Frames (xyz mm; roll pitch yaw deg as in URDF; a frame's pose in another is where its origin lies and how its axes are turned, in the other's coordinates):
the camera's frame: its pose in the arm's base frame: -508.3 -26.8 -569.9 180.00 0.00 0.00
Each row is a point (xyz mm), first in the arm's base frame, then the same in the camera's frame.
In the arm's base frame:
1: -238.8 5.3 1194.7
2: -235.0 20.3 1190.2
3: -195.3 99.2 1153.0
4: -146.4 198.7 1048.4
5: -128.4 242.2 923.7
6: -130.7 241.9 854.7
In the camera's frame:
1: 269.5 -32.1 -1764.6
2: 273.3 -47.1 -1760.1
3: 313.0 -126.0 -1722.9
4: 361.9 -225.5 -1618.3
5: 379.9 -269.0 -1493.6
6: 377.6 -268.7 -1424.6

